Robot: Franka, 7 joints.
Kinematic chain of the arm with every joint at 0, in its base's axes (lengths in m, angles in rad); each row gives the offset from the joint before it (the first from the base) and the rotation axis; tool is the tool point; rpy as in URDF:
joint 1: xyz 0 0 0.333 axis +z
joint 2: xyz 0 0 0 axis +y
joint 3: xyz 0 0 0.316 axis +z
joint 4: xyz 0.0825 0 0 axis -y
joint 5: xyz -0.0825 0 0.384 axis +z
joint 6: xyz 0 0 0 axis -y
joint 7: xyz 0.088 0 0 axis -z
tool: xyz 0 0 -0.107 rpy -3.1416 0 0
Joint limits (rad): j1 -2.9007..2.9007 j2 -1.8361..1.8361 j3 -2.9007..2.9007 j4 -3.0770..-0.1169 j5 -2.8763..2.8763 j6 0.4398..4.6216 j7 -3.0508..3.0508
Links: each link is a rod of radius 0.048 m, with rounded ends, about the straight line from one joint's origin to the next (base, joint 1, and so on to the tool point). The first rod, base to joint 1, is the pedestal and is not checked.
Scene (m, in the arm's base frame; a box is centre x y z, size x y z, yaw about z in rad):
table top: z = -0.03
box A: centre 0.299 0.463 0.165 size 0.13 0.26 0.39 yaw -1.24
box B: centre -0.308 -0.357 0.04 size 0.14 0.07 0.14 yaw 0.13
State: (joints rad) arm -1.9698 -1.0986 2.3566 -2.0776 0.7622 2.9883 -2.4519
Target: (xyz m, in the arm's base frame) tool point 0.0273 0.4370 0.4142
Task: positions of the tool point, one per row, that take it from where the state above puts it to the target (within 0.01 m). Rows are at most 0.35 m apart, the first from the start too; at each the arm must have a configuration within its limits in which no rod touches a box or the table.
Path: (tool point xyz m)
1: 0.6583 0.1156 0.2354
2: 0.7154 0.0079 0.4498
3: 0.6630 -0.1502 0.6861
4: 0.4791 -0.2914 0.9014
5: 0.5679 -0.1480 0.8192
6: 0.5910 0.0399 0.7340
7: 0.5296 0.2313 0.6494
8: 0.3914 0.3802 0.5676
9: 0.2085 0.4524 0.4892
10: 0.0273 0.4370 0.4142

